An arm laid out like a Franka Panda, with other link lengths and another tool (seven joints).
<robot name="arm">
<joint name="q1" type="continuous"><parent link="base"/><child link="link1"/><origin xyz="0 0 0.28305"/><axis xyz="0 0 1"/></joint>
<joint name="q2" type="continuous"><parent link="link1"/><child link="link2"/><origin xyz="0 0 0"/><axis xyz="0 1 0"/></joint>
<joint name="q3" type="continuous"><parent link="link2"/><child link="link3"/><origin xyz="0 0 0.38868"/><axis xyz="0 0 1"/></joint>
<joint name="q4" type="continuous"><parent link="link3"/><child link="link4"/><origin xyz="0.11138 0 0"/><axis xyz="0 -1 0"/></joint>
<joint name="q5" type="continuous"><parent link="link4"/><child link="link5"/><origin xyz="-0.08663 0 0.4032"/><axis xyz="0 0 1"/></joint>
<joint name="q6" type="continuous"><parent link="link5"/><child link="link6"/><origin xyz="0 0 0"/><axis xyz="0 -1 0"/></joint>
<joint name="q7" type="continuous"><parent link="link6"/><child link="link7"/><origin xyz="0.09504 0 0"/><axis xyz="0 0 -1"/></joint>
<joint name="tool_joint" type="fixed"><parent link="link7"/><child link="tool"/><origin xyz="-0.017 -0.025 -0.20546" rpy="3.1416 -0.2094 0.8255"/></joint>
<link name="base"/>
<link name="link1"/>
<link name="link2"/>
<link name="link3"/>
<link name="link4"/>
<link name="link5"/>
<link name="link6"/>
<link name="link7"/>
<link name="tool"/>
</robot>
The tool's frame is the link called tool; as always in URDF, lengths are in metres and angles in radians. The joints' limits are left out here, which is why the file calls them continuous.
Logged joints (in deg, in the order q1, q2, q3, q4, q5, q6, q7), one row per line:
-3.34, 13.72, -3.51, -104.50, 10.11, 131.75, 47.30
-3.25, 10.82, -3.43, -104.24, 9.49, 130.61, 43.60
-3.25, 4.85, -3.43, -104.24, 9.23, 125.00, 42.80
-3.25, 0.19, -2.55, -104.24, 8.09, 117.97, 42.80
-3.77, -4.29, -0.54, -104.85, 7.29, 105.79, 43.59
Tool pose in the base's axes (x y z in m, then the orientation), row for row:
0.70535, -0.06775, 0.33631, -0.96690, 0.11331, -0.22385, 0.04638
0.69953, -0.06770, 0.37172, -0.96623, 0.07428, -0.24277, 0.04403
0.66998, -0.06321, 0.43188, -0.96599, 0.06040, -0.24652, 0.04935
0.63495, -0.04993, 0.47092, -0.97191, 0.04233, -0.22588, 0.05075
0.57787, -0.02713, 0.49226, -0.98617, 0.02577, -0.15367, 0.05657
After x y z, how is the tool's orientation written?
As a quaternion, x y z w.
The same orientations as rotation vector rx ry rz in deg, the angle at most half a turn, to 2 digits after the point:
-169.08, 19.81, -39.15
-169.21, 13.01, -42.51
-168.62, 10.54, -43.03
-169.51, 7.38, -39.40
-171.39, 4.48, -26.71

